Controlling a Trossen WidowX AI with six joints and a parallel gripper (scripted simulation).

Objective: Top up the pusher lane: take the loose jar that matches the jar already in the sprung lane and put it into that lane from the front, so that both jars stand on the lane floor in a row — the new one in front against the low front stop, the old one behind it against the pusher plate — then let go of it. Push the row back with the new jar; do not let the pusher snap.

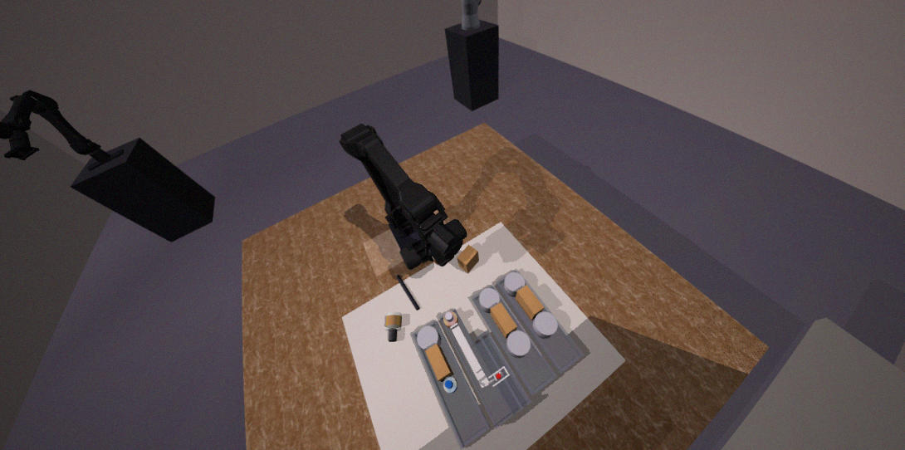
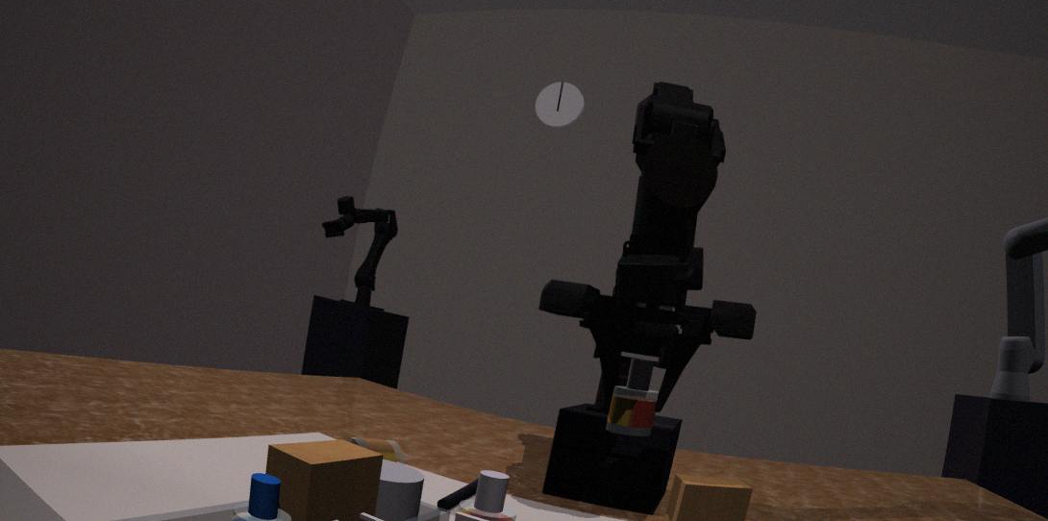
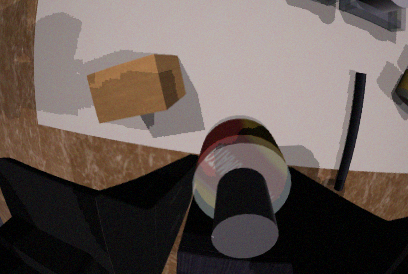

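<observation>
Right now my gripper tip is 22 cm short of the white mat, 12 cm above it and 5 cm to the left of it. Round my gripper tip: brown cube: 9 cm below, 8 cm to the left, 2 cm ahead; then black rod: 14 cm to the right, 12 cm below, 1 cm behind; then sprung lane: 30 cm ahead, 10 cm below, 4 cm to the right.
</observation>
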